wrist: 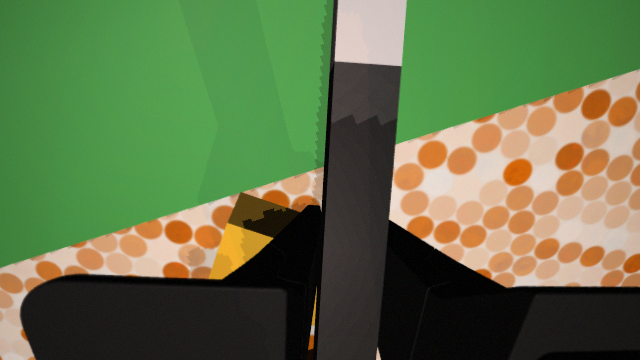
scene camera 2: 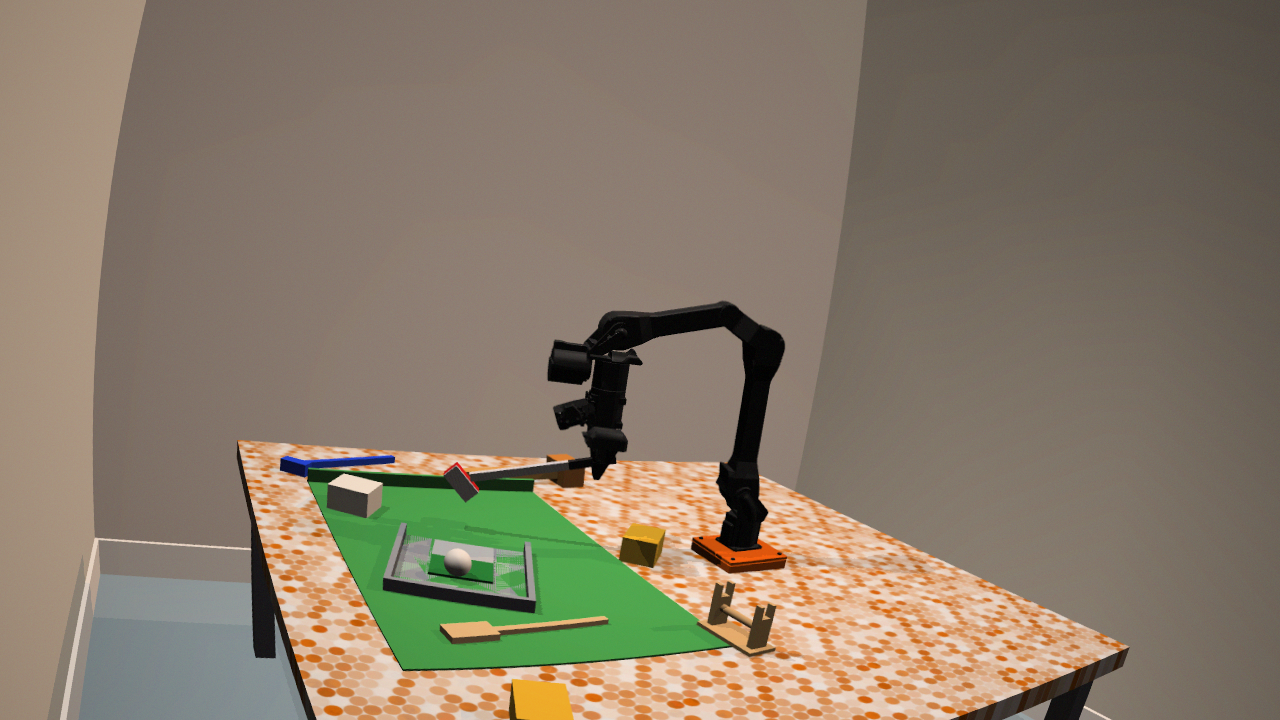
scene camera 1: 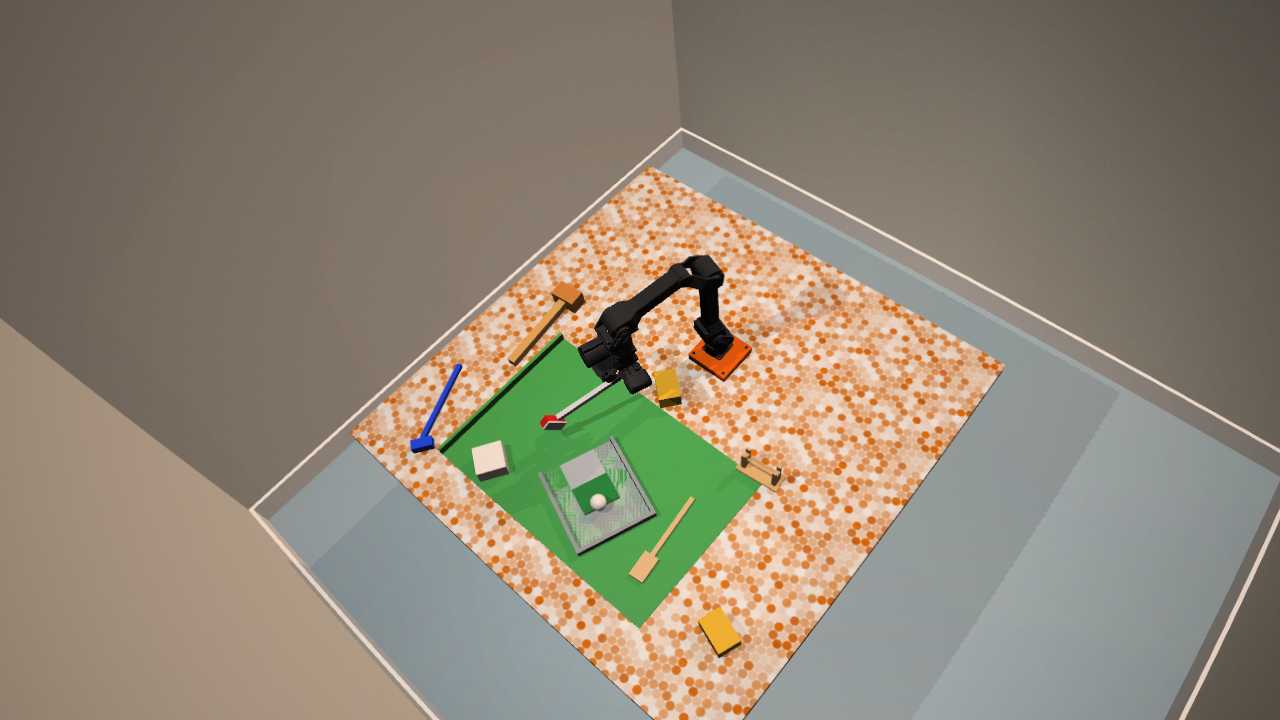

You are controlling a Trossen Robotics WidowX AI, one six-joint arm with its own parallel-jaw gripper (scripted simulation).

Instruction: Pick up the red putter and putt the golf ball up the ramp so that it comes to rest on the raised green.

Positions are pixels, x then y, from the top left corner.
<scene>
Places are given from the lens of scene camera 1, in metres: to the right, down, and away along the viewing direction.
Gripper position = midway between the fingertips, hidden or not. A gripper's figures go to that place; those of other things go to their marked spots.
my gripper [scene camera 1: 628, 377]: -0.03, 0.04, 2.06
blue putter [scene camera 1: 426, 442]: -0.58, 0.23, 2.13
</scene>
